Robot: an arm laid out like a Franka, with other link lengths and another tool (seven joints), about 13 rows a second.
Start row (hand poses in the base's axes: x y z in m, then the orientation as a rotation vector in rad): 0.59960 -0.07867 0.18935 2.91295 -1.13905 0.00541
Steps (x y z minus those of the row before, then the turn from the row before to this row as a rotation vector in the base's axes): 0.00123 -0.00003 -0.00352 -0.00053 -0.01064 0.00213; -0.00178 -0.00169 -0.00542 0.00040 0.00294 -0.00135; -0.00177 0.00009 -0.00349 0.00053 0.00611 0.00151; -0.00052 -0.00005 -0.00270 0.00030 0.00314 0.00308; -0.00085 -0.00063 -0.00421 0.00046 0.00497 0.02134; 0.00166 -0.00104 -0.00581 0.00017 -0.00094 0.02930; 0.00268 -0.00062 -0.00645 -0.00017 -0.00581 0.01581; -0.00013 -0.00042 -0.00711 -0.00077 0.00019 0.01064; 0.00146 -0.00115 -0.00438 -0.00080 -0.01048 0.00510
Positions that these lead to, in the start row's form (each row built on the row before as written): 0.60083 -0.07870 0.18583 2.91721 -1.13726 0.02125; 0.59905 -0.08039 0.18041 2.91582 -1.13895 0.01672; 0.59728 -0.08030 0.17692 2.91513 -1.13607 0.00752; 0.59676 -0.08035 0.17422 2.91610 -1.13124 0.00280; 0.59591 -0.08098 0.17001 2.92676 -1.09954 -0.00448; 0.59757 -0.08202 0.16420 2.94298 -1.05671 -0.00285; 0.60025 -0.08264 0.15775 2.95291 -1.03406 0.00597; 0.60012 -0.08306 0.15064 2.95764 -1.01808 0.00619; 0.60158 -0.08421 0.14626 2.96264 -1.01148 0.02217
